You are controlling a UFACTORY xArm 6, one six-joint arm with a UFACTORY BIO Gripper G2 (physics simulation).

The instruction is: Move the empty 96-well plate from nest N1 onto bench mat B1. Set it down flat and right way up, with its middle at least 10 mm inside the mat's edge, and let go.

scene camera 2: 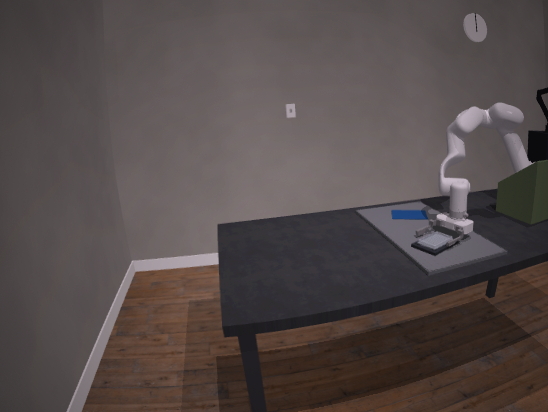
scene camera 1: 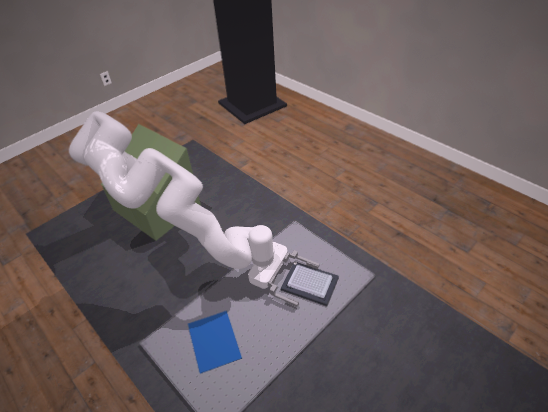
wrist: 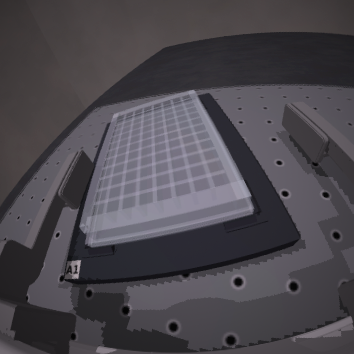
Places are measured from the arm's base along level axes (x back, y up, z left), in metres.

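Where they show: hand, tool point: (scene camera 2: pixel 435 237) (scene camera 1: pixel 302 282) (wrist: pixel 182 153); arm's base, link origin: (scene camera 2: pixel 523 172).
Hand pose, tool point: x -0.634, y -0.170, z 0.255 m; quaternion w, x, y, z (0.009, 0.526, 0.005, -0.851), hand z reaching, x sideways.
Things, the pixels of their top centre, and the offset from my tool point. Level surfaces: height alone.
- clear 96-well plate, top centre: (wrist: pixel 152 135) (scene camera 1: pixel 309 279) (scene camera 2: pixel 435 238) dz +0.024, dx -0.008, dy +0.006 m
- dark nest N1, top centre: (wrist: pixel 157 148) (scene camera 1: pixel 309 281) (scene camera 2: pixel 435 241) dz +0.024, dx -0.008, dy -0.006 m
- blue bench mat B1, surface height: dy -0.018 m
- grey perforated board, surface height: dy -0.020 m
- dark table, surface height: dy -0.033 m
The clear 96-well plate (scene camera 1: pixel 309 280) (scene camera 2: pixel 435 241) (wrist: pixel 165 160) lies flat and right way up in the dark nest N1 (scene camera 1: pixel 331 288) (scene camera 2: pixel 434 251) (wrist: pixel 200 257). The nest's A1 label shows at its near left corner in the wrist view. My gripper (scene camera 1: pixel 308 285) (scene camera 2: pixel 434 239) (wrist: pixel 192 156) is open and empty, its two fingers low on opposite sides of the plate. In the wrist view the left finger is close to the plate's side; the right finger has a wider gap. The blue bench mat B1 (scene camera 1: pixel 215 342) (scene camera 2: pixel 409 215) lies flat, apart from the nest, and does not show in the wrist view.
Nest and mat are on a grey perforated board (scene camera 1: pixel 280 340) (scene camera 2: pixel 465 260) (wrist: pixel 260 312) on the dark table (scene camera 1: pixel 400 350) (scene camera 2: pixel 300 265). A green block (scene camera 1: pixel 155 220) (scene camera 2: pixel 515 195) stands by the arm's base. A black column (scene camera 1: pixel 247 55) stands beyond the table.
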